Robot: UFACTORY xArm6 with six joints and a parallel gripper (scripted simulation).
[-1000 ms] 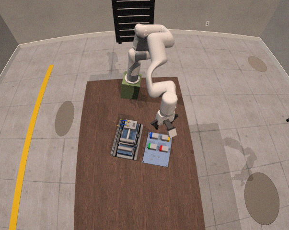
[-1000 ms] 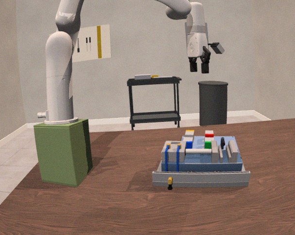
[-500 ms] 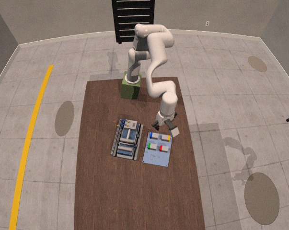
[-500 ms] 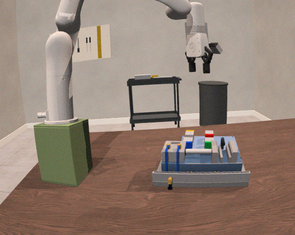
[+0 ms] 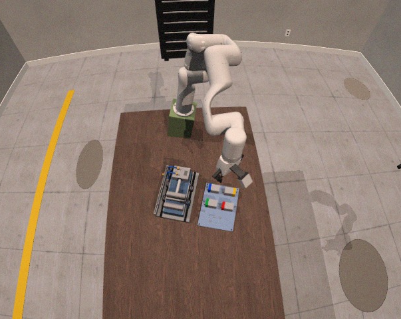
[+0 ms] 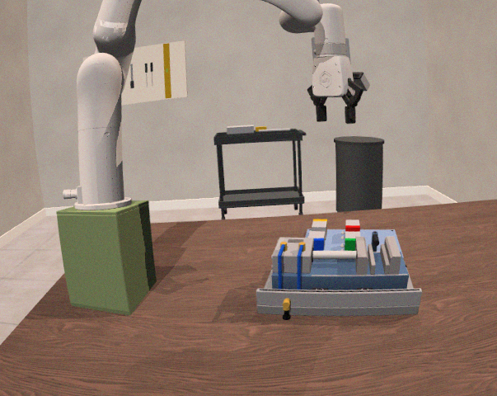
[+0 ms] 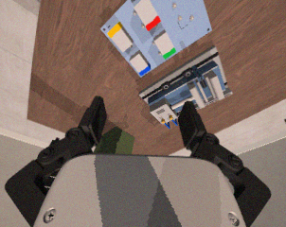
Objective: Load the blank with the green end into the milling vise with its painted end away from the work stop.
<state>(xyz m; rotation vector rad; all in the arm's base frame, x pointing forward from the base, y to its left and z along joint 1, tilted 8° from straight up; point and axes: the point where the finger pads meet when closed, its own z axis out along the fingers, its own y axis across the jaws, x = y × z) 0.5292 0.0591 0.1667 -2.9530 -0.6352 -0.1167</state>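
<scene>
Now: the green-ended blank 20 mm ahead of my hand, 60 mm to the right of it and 290 mm below it. Round my hand: yellow-ended blank: 20 mm behind, 60 mm to the left, 290 mm below; then red-ended blank: 60 mm ahead, 20 mm to the left, 290 mm below; then blue-ended blank: 60 mm behind, 20 mm to the right, 290 mm below.
</scene>
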